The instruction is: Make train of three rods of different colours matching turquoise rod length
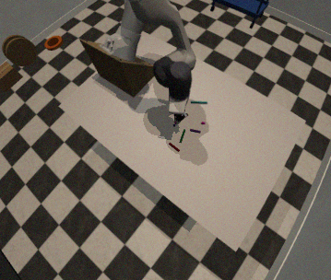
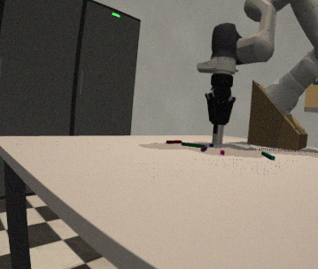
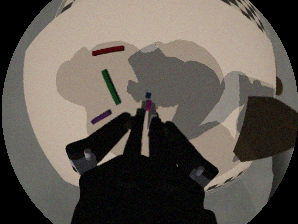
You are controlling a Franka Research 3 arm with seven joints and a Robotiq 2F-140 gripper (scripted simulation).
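Right now the blue rod is 4 cm below my hand and 2 cm to the right of it. From my hand the other things lie so: purple rod: 11 cm ahead, 4 cm below, 3 cm to the left; then red rod: 12 cm to the right, 8 cm ahead, 4 cm below; then green rod: 8 cm ahead, 4 cm to the right, 4 cm below.
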